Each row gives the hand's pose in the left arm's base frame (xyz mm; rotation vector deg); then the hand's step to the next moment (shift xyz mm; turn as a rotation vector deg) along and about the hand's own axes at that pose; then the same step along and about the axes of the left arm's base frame.
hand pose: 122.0 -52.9 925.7 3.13 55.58 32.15
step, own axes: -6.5 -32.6 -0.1 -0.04 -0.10 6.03
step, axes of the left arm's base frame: 11.0 -31.0 -4.5 4.81 1.11 3.47
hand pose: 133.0 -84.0 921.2 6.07 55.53 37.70
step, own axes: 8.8 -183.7 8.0 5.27 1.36 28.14
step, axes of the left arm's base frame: 96.2 -140.8 -69.2 23.69 9.70 12.89
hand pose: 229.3 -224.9 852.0 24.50 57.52 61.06
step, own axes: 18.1 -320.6 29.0 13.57 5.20 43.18
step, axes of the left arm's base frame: 194.0 -126.7 -224.2 35.39 21.11 19.44
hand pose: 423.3 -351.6 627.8 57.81 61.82 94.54
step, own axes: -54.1 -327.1 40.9 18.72 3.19 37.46
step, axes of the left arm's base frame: 131.4 29.5 -305.7 29.16 25.21 16.68
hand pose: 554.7 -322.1 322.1 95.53 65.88 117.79
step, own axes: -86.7 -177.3 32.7 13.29 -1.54 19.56
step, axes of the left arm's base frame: 8.4 74.8 -185.4 13.26 17.49 8.94
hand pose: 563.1 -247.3 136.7 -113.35 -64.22 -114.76
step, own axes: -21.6 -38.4 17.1 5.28 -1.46 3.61
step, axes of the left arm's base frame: -4.2 28.5 -37.5 1.39 5.23 3.71
